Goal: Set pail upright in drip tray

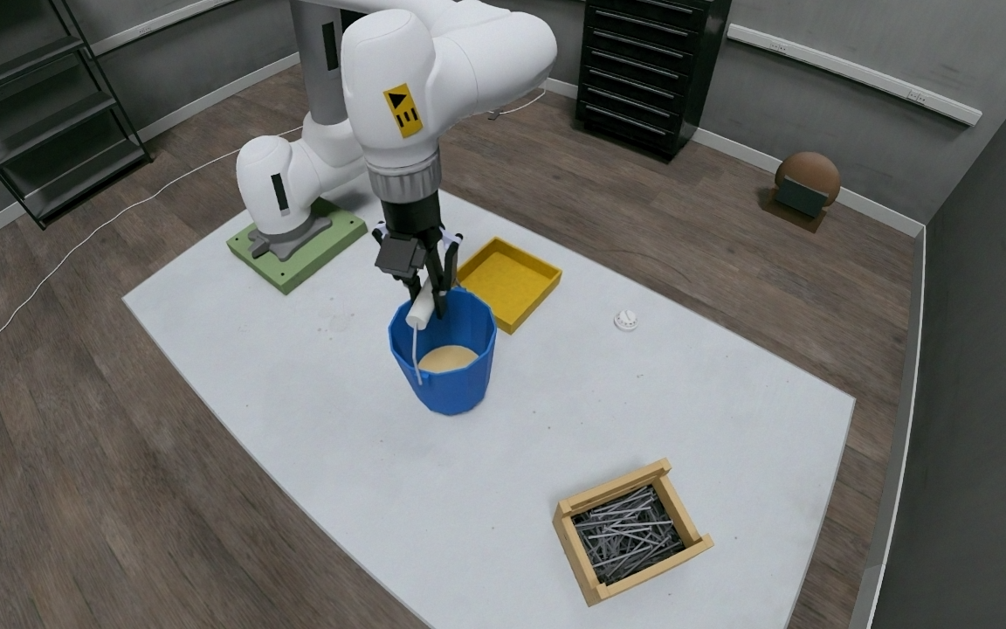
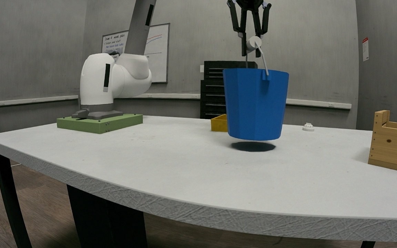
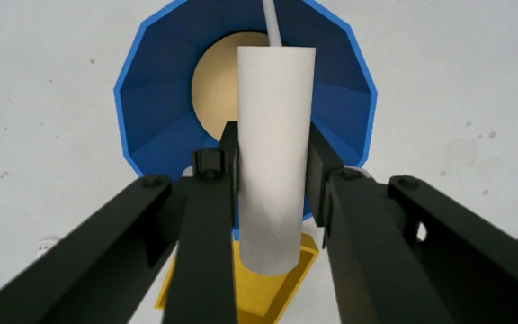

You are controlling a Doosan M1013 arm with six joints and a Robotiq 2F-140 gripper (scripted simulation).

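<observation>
My gripper is now 1 cm short of the blue pail and 10 cm above it. Also, from my hand: pail handle: 3 cm below; then yellow drip tray: 6 cm behind, 29 cm to the left, 27 cm below; then wooden crate: 44 cm ahead, 8 cm to the right, 23 cm below.
</observation>
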